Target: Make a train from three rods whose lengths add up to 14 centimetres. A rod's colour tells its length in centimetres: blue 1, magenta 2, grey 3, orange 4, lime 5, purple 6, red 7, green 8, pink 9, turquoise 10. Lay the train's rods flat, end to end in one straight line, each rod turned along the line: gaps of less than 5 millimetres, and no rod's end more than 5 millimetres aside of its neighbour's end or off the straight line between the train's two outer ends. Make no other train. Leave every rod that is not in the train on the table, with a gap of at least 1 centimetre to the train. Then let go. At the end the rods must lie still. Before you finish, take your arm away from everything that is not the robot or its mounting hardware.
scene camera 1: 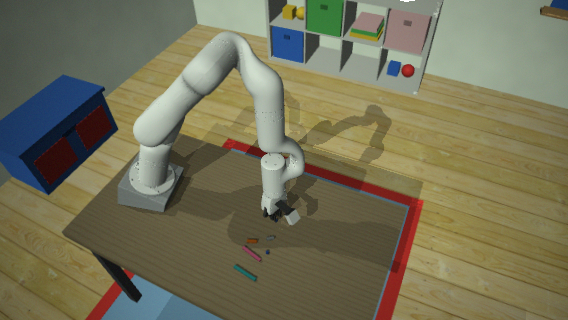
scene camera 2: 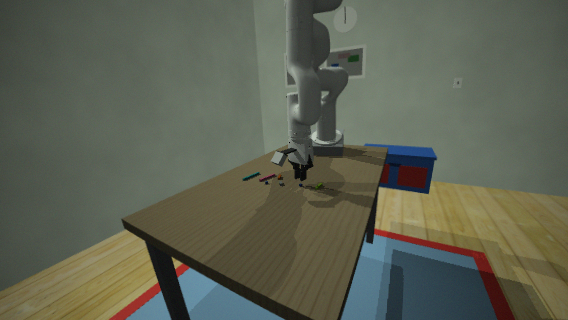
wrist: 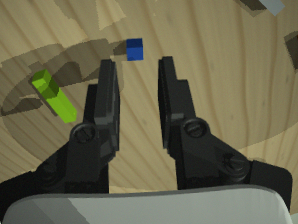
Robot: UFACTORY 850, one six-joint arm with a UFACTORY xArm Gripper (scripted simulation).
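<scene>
My gripper is visible, including in the wrist view. A lime rod is also visible.
</scene>
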